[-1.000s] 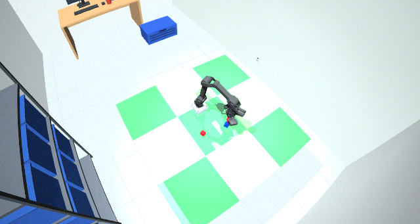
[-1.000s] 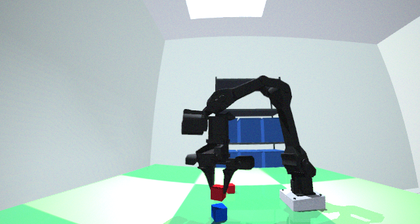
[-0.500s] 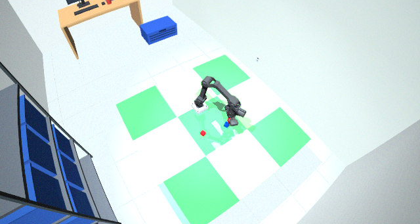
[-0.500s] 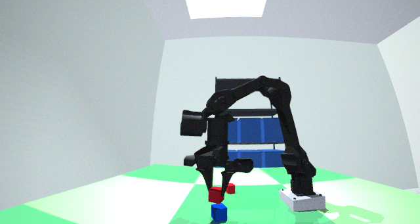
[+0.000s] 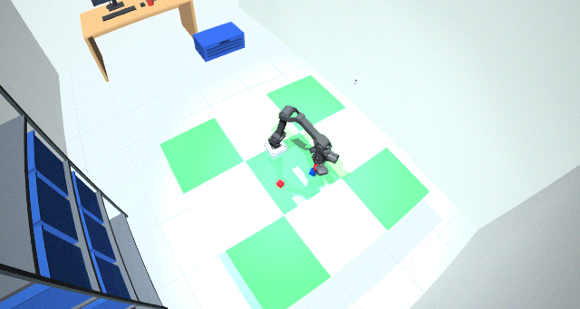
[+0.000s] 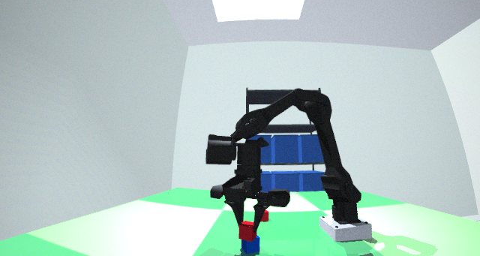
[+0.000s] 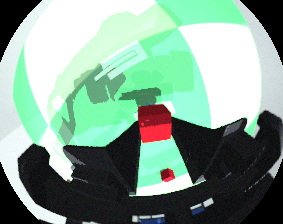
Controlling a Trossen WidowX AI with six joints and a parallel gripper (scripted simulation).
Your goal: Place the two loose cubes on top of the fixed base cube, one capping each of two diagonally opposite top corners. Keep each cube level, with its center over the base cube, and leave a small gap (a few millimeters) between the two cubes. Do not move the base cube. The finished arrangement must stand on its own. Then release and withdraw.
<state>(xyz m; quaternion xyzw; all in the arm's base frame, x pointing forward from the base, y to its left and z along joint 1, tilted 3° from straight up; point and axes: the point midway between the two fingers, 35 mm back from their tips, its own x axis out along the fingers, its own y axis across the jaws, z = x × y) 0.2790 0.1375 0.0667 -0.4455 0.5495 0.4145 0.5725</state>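
Right now my gripper tip is right at the red cube. From my gripper tip the other things lie so: blue base cube (40 mm below, 20 mm to the right).
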